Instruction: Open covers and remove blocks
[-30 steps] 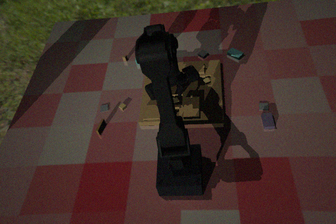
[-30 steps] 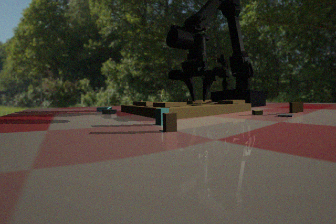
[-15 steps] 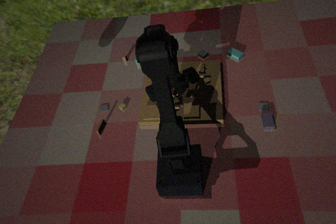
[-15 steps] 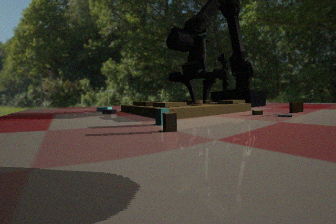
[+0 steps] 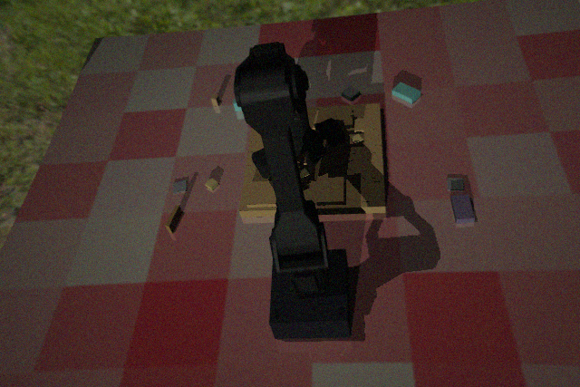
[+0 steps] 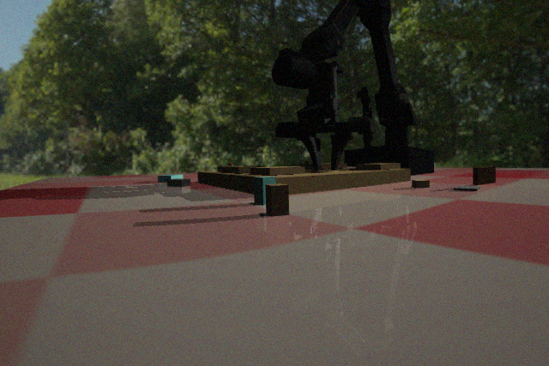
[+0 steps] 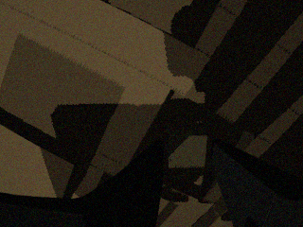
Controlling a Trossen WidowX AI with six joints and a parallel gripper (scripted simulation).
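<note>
My gripper tip is 4 cm short of the tan puzzle board. From my gripper tip the other things lie so: brown slab 9 cm behind, 27 cm to the left; then teal cube 24 cm ahead, 16 cm to the left; then purple block 11 cm behind, 31 cm to the right, 1 cm below.
</note>
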